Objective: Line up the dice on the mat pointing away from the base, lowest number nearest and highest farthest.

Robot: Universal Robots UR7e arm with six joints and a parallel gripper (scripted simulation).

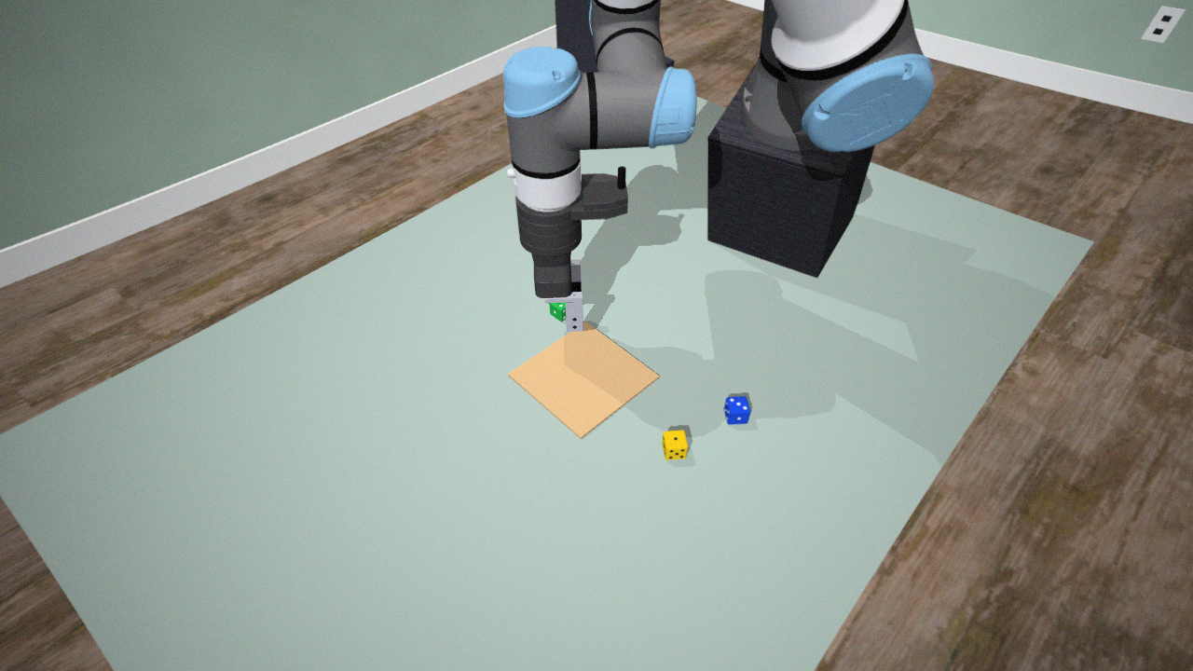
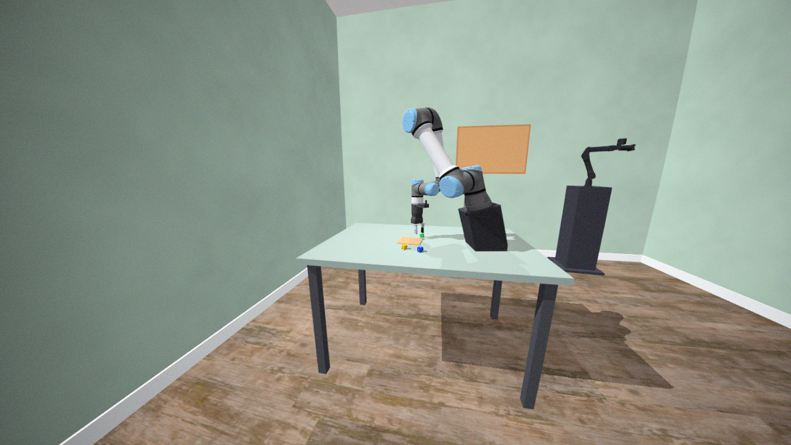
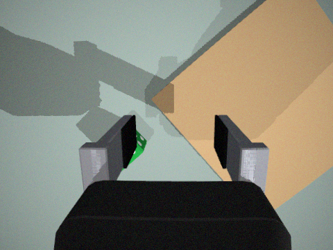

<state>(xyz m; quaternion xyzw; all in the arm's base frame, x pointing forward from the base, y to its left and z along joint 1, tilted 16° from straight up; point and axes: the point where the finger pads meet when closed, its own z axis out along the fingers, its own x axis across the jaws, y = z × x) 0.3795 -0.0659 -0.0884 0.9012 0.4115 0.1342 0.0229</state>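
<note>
Right now my hand is 50 mm short of the yellow die, 230 mm to the right of it and 40 mm above it. The rest, counted from my hand: blue die 50 mm behind, 240 mm to the left, 40 mm below; green die 10 mm behind, 40 mm to the right, 40 mm below; orange mat 50 mm ahead, 70 mm to the left, 50 mm below.
</note>
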